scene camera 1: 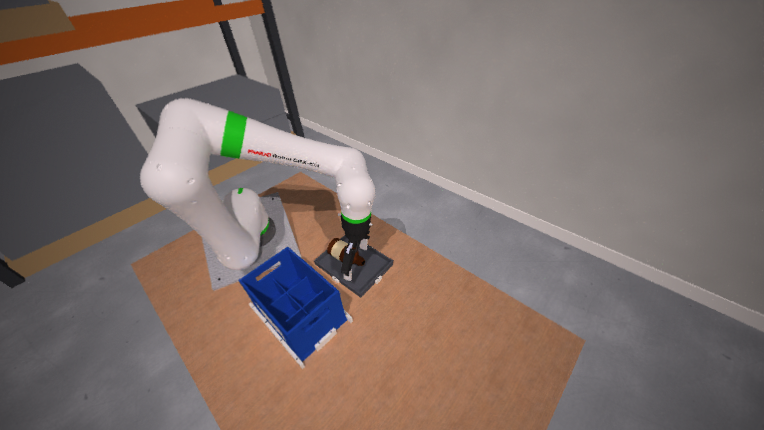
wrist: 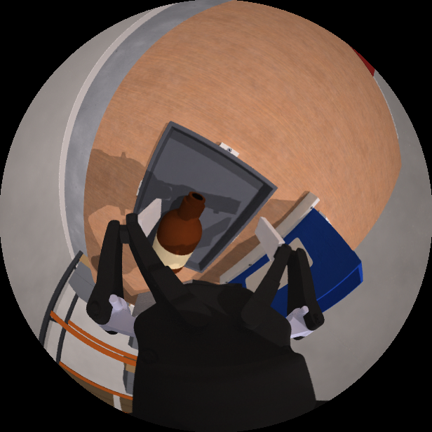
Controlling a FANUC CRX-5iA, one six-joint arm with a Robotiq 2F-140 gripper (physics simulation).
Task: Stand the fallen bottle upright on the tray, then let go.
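Frame: origin at the arm's base, x right, y ahead, z up, level; millimetres.
Seen in the pictures: gripper, between the fingertips: [scene camera 1: 356, 263].
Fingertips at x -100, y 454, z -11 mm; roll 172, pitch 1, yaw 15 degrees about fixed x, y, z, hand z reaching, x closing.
Offsets run from my fingertips to a thing's middle. "*": to the spot under its first point. Level surfaces: height alone.
The brown bottle @(dy -67, dx -28, dz -20 mm) [scene camera 1: 337, 249] [wrist: 180, 232] with a cream label lies on its side on the dark grey tray @(* dy +39, dx -84, dz -57 mm) [scene camera 1: 378, 262] [wrist: 200, 167]. In the wrist view its neck points up and slightly right, toward the tray's middle, and its base end is partly hidden by the gripper. My gripper [scene camera 1: 356, 260] [wrist: 210, 216] is wide open and empty, pointing down over the tray. In the wrist view the bottle appears between the two fingers, close to the left pad, with a wide gap to the right pad. Its exact height above the tray is hard to tell.
A blue divided crate @(dy -57, dx +247, dz +26 mm) [scene camera 1: 323, 320] [wrist: 330, 250] stands beside the tray, near the right finger in the wrist view. Pale brackets sit along the edges of crate and tray. A shelf rack [scene camera 1: 281, 69] stands behind the arm, and a grey wall lies beyond the mat @(dz -61 mm) [scene camera 1: 454, 341].
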